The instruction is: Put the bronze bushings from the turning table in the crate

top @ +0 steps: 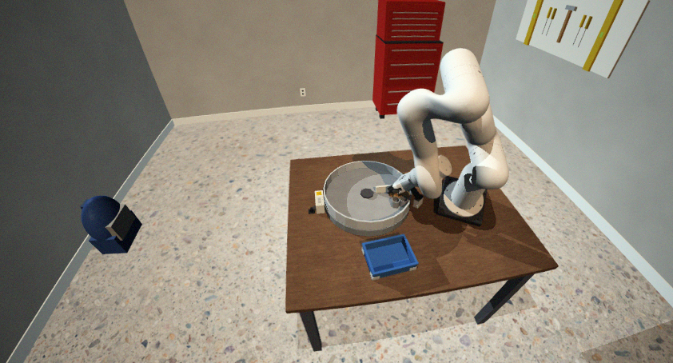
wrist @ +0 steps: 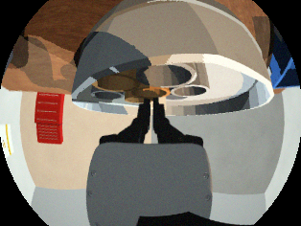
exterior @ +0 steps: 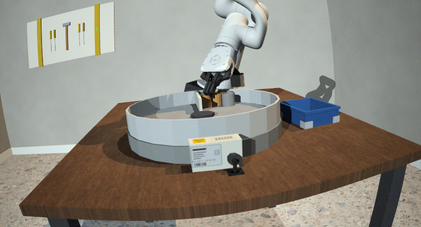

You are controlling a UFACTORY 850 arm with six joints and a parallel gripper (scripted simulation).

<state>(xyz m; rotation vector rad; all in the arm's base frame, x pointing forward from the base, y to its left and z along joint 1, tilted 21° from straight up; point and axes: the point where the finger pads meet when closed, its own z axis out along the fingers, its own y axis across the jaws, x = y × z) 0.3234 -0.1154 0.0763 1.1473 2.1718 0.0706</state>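
Now: the blue crate 300 mm to the left of my hand, 100 mm ahead of it and 80 mm below it. Round my hand: grey turning table 110 mm ahead, 60 mm below, 40 mm to the right.
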